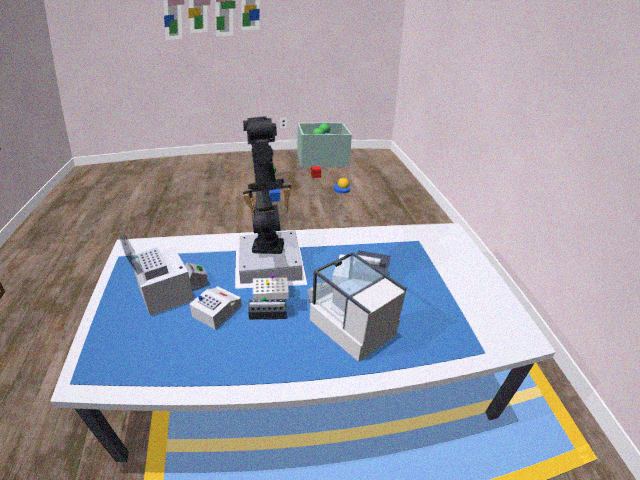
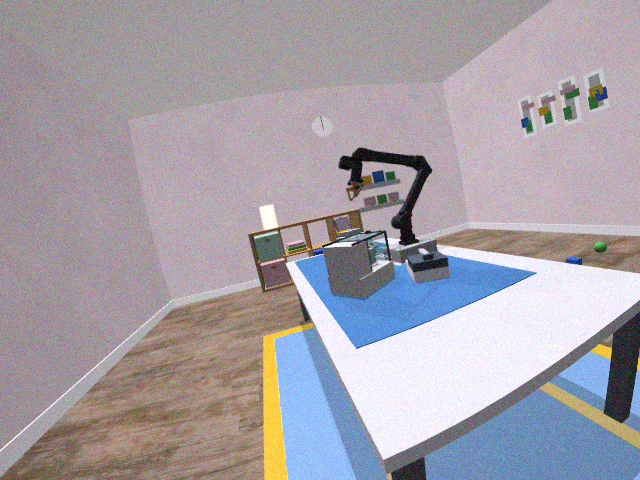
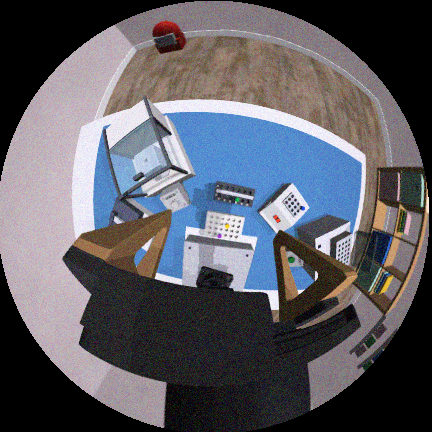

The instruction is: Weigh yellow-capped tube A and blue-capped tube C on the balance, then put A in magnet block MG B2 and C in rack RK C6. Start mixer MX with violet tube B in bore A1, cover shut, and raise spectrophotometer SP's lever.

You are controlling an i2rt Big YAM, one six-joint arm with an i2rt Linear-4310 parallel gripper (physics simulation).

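Frame: origin at the arm's base, x left, y back, z up, level; centimetres.
Seen in the pictures: gripper, fingertip midpoint: (image 1: 270,214) (image 2: 353,199) (image 3: 227,226); arm's base at its link origin: (image 1: 268,247) (image 2: 408,243) (image 3: 214,278).
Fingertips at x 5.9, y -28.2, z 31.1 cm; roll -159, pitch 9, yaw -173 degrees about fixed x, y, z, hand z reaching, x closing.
Pixels of each thing's top centre, then the offset from my fingertips to it. "spot": a spot on its surface instead.
- yellow-capped tube A at its top centre: (image 3: 226,226) (image 1: 267,282) dx -3.2, dy +8.0, dz -32.3 cm
- violet-capped tube B at its top centre: (image 3: 219,236) (image 1: 272,275) dx -2.0, dy +12.1, dz -32.3 cm
- white rack RK at its top centre: (image 3: 223,226) (image 1: 270,285) dx -2.5, dy +9.1, dz -34.7 cm
- blue-capped tube C at its top centre: (image 1: 200,296) (image 3: 302,208) dx -24.4, dy -6.5, dz -29.0 cm
- dark magnet block MG at its top centre: (image 3: 234,193) (image 1: 266,303) dx -2.0, dy -2.5, dz -33.0 cm
- glass-walled balance at its top centre: (image 3: 129,156) (image 1: 350,269) (image 2: 360,233) dx +24.6, dy -4.0, dz -15.5 cm
- Mixer MX at a spot on its surface: (image 1: 168,291) spot: dx -37.3, dy -4.7, dz -29.9 cm
- small control box at a spot on its surface: (image 1: 196,276) spot: dx -30.3, dy +7.4, dz -31.9 cm
- small console at a spot on its surface: (image 3: 175,198) spot: dx +15.1, dy +4.8, dz -30.8 cm
- white block instrument at its top centre: (image 3: 287,210) (image 1: 214,296) dx -20.2, dy -3.8, dz -30.8 cm
My gripper (image 1: 269,211) (image 2: 352,198) (image 3: 227,226) is wide open and empty, high above the table by the arm's base. The yellow-capped tube A (image 1: 267,283) (image 3: 227,226) and violet-capped tube B (image 1: 272,276) (image 3: 219,235) stand in the white rack RK (image 1: 279,296) (image 3: 242,229). The blue-capped tube C (image 1: 200,298) (image 3: 303,208) sits in a white block instrument. The dark magnet block MG (image 1: 267,313) (image 3: 234,192) holds a green-capped tube. The glass-walled balance (image 1: 382,297) (image 2: 346,263) (image 3: 131,119) stands beside them. Mixer MX (image 1: 168,291) (image 3: 325,229) has its cover raised.
A dark-topped instrument, apparently spectrophotometer SP (image 1: 379,259) (image 2: 428,267) (image 3: 124,210), stands behind the balance. A small control box (image 1: 196,276) with a green button stands by the mixer. A small console (image 3: 175,198) lies beside the balance. The white block instrument (image 1: 214,312) (image 3: 277,210) has a red switch.
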